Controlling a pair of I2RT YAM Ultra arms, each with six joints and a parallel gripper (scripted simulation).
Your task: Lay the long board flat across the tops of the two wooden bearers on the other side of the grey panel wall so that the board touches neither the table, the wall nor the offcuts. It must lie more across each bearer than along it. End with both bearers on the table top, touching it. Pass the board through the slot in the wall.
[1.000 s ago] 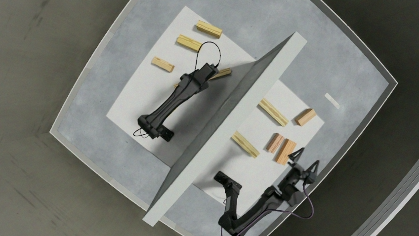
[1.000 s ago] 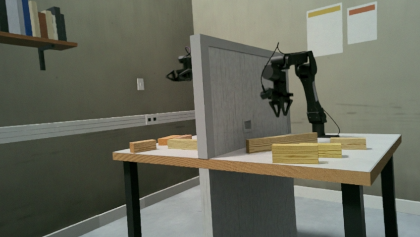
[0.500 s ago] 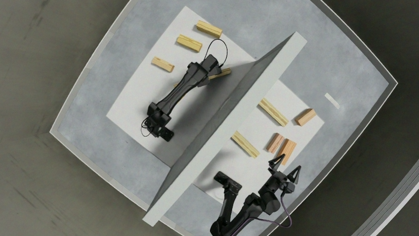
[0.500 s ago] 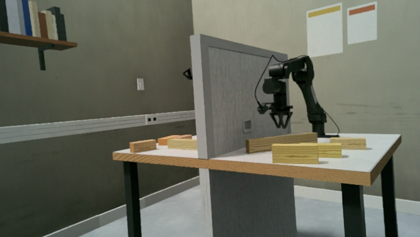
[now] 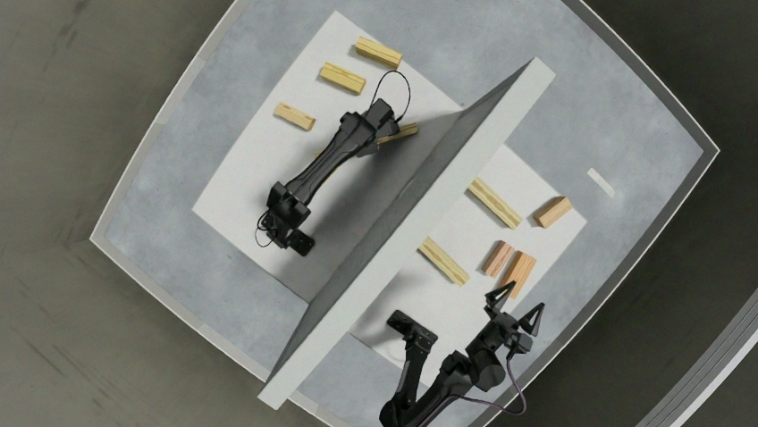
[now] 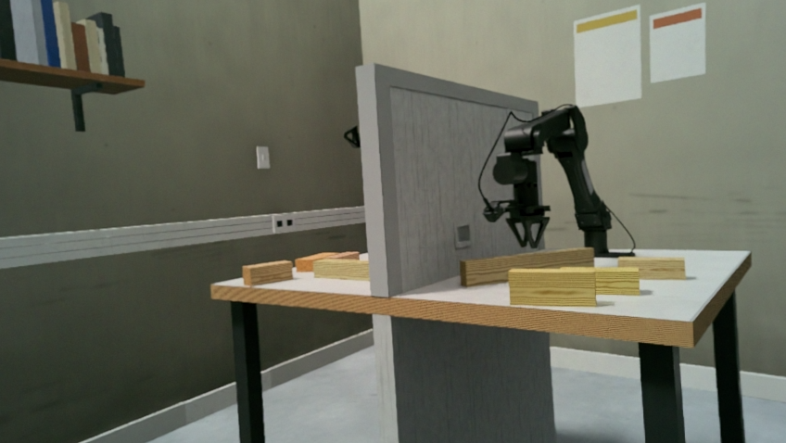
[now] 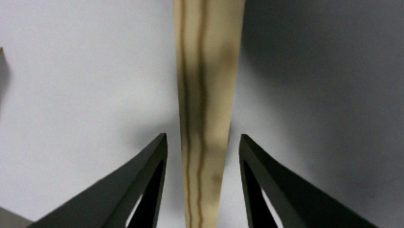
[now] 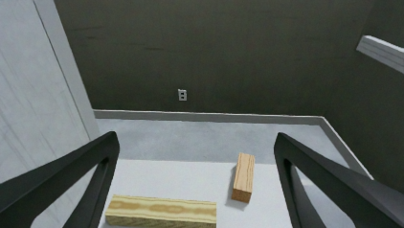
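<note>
Now: left hand 50 mm above the long board. Also, from my left hand: offcut (660 mm to the right, 240 mm ahead, 60 mm below); then wooden bearer (460 mm to the right, 130 mm ahead, 60 mm below).
</note>
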